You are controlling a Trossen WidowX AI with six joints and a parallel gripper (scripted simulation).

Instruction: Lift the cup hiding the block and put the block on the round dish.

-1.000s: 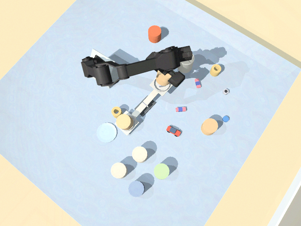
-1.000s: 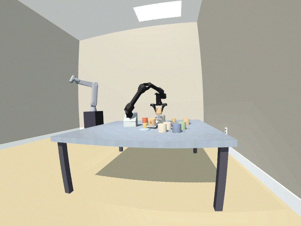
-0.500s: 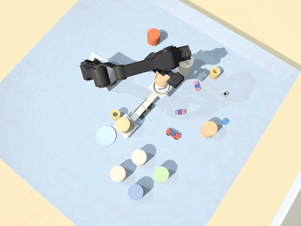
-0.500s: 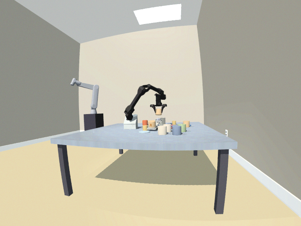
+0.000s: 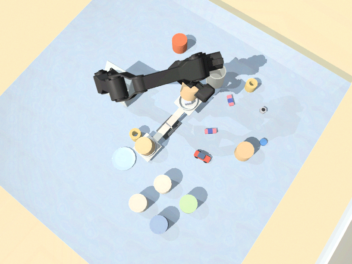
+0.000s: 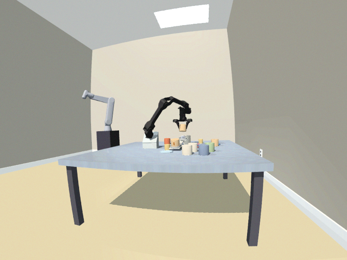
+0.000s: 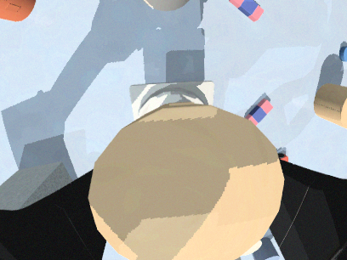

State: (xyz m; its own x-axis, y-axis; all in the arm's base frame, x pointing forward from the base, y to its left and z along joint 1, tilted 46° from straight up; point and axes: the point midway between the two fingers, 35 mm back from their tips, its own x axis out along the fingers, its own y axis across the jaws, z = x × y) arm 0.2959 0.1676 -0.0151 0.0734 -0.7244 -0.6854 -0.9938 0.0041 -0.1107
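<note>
My gripper tip is now 8 cm above the grey-white block and 1 cm to the left of it. The rest, counted from my gripper tip: orange cylinder 21 cm behind, 20 cm to the left, 13 cm below; tan cup 29 cm to the right, 11 cm below, 3 cm behind; red car 18 cm ahead, 15 cm to the right, 15 cm below.
</note>
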